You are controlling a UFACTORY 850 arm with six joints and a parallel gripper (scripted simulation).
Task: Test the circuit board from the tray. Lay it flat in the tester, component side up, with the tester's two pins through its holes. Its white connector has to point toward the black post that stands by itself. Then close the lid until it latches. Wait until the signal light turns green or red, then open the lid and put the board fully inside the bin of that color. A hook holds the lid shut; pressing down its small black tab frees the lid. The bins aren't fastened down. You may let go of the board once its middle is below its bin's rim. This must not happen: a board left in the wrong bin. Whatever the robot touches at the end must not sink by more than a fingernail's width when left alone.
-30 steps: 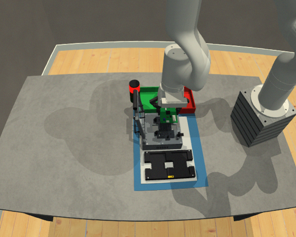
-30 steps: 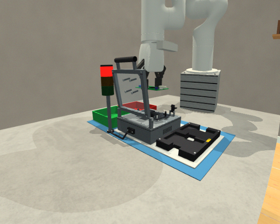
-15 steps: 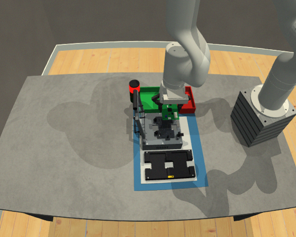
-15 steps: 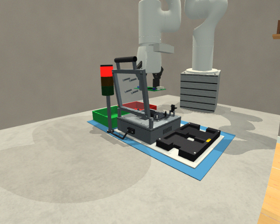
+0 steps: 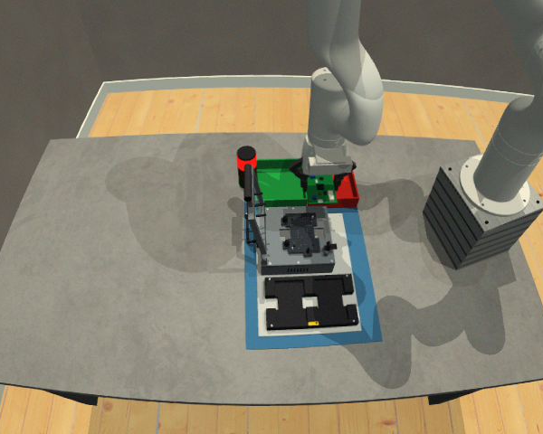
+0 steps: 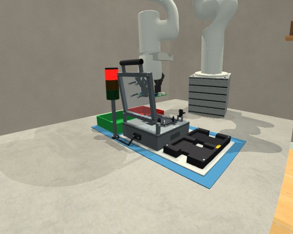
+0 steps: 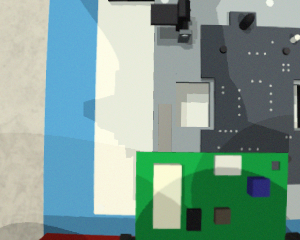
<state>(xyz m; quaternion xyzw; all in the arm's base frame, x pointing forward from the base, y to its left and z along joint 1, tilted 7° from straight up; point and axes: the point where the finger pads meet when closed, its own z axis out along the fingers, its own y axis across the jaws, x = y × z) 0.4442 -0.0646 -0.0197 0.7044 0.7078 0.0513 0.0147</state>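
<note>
My gripper is now 6 cm past the red bin, 12 cm to the left of it and 14 cm above it. From my hand the other things lie so: tester bed 5 cm ahead, 9 cm to the left, 8 cm below; green circuit board 1 cm below; black latch block 2 cm behind, 14 cm to the left, 7 cm below.
</note>
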